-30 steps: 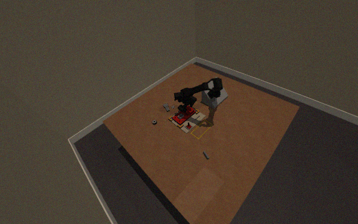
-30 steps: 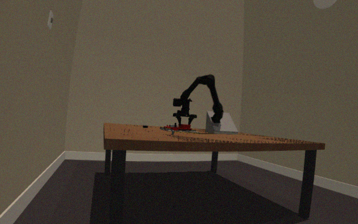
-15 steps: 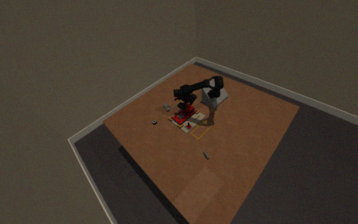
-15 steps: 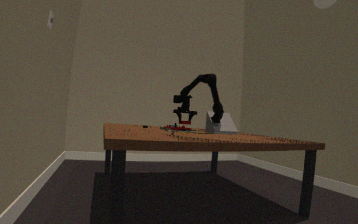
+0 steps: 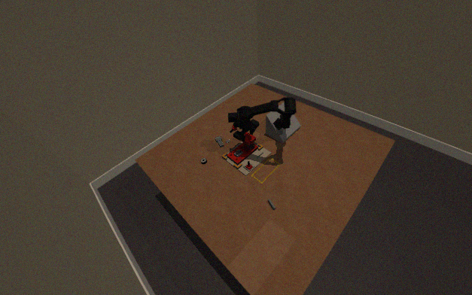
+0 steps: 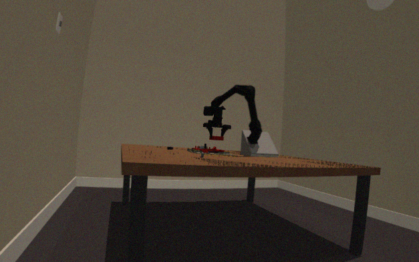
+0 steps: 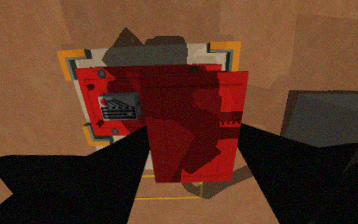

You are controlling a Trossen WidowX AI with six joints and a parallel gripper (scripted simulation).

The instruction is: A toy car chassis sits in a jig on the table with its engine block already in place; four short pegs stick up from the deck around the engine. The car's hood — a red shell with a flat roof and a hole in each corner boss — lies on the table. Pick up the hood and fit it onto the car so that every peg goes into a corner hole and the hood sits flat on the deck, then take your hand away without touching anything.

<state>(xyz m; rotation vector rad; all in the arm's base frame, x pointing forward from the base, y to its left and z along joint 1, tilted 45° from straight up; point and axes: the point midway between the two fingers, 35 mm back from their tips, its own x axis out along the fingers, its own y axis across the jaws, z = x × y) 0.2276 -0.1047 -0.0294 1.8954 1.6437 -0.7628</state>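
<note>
My gripper tip is now 90 mm short of the grey engine block and 70 mm above it. Also, from my gripper tip: grey jig (60 mm ahead, 20 mm to the left, 90 mm below); red hood (10 mm above).
</note>
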